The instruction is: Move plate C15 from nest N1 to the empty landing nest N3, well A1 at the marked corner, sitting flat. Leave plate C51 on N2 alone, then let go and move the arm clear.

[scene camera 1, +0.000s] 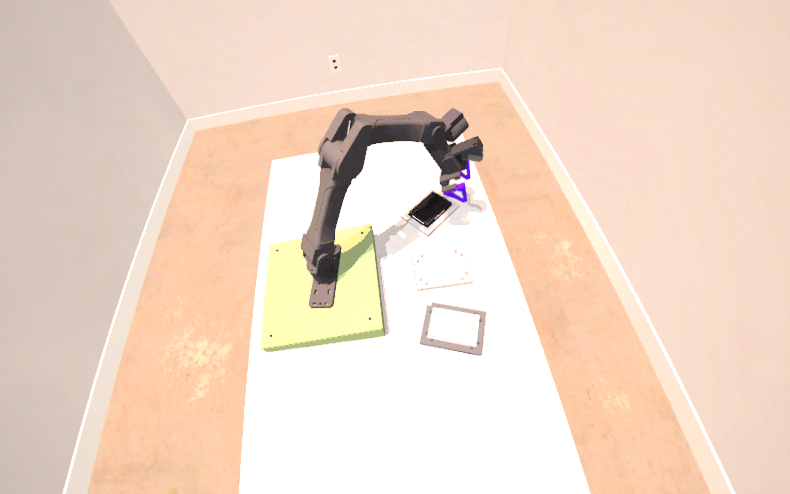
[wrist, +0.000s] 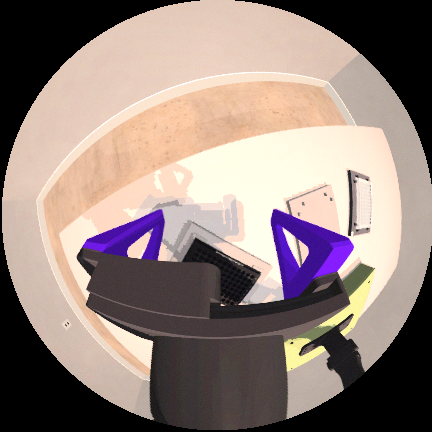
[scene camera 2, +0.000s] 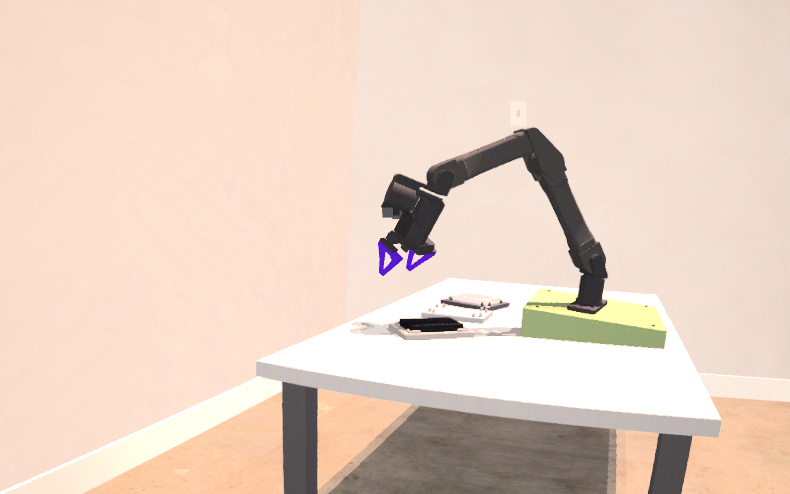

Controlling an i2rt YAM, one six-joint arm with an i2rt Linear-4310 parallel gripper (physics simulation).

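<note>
A black well plate [scene camera 1: 429, 208] [scene camera 2: 431, 323] [wrist: 225, 270] sits in a white nest [scene camera 1: 445, 216] [scene camera 2: 431, 335] [wrist: 232, 251]. An empty pale nest with pegs [scene camera 1: 442, 270] [scene camera 2: 457, 312] [wrist: 315, 210] lies beside it. A white plate [scene camera 1: 453, 327] [scene camera 2: 474, 300] [wrist: 362, 204] sits in a dark grey nest [scene camera 1: 425, 333] [wrist: 352, 200]. No plate or nest labels are readable. My gripper [scene camera 1: 466, 187] [scene camera 2: 396, 272] [wrist: 217, 214] is open and empty, tilted, well above the table near the black plate. My gripper body hides part of that plate in the wrist view.
A lime-green base block [scene camera 1: 355, 302] [scene camera 2: 594, 334] [wrist: 295, 355] carries the arm, inward of the nests. The white table [scene camera 1: 407, 419] [scene camera 2: 495, 372] [wrist: 250, 165] has a long edge beyond the nests. Arm shadows fall around the black plate's nest.
</note>
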